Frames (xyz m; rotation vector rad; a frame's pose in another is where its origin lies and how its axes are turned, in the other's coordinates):
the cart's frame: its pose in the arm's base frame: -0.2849 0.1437 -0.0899 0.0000 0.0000 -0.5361
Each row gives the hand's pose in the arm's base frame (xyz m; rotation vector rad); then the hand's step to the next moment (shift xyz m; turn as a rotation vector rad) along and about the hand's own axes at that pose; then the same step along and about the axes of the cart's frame.
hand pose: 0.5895 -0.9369 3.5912 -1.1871 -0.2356 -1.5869
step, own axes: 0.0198 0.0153 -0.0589 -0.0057 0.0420 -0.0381
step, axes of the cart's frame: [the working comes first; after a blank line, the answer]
step, axes of the arm's base frame: -0.0187 -0.0581 -0.0192 0.0127 -0.0386 -0.0399

0.0136 -0.0595 -0.0192 0.0307 -0.0267 -0.0399
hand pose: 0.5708 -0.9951 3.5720 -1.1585 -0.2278 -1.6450
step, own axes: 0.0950 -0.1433 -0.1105 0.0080 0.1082 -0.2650
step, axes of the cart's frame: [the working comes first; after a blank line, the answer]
step, axes of the arm's base frame: -0.1775 -0.0717 0.0715 -0.0611 -0.2217 -0.1706

-0.1160 -0.1523 0.0715 0.0607 -0.2218 -0.1706
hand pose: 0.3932 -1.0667 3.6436 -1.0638 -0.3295 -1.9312
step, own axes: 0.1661 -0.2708 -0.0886 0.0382 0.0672 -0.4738
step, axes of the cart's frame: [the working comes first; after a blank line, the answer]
step, axes of the arm's base frame: -0.3057 0.0095 0.1235 -0.2160 -0.3372 -0.2648

-0.2677 -0.1479 0.1235 -0.0135 -0.4002 -0.2648
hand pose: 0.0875 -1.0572 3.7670 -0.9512 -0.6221 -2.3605
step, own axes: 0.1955 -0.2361 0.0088 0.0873 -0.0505 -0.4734
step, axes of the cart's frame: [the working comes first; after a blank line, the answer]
step, axes of the arm's base frame: -0.2611 0.1286 0.0967 -0.3181 -0.2614 -0.2544

-0.2901 -0.0228 0.0967 -0.1399 -0.3872 -0.2544
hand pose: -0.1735 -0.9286 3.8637 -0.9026 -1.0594 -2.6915
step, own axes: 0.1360 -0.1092 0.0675 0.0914 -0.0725 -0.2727
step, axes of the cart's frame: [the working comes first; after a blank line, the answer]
step, axes of the arm's base frame: -0.1116 0.1407 0.0522 -0.2301 -0.1136 -0.1487

-0.1678 0.0640 0.0522 -0.1398 -0.2152 -0.1487
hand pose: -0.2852 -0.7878 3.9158 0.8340 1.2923 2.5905
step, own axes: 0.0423 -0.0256 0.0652 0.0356 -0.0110 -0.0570
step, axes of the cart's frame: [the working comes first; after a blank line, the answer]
step, axes of the arm's base frame: -0.0042 0.0763 0.0294 -0.0614 -0.0206 -0.0210

-0.0426 0.0634 0.0294 -0.0423 -0.0491 -0.0210
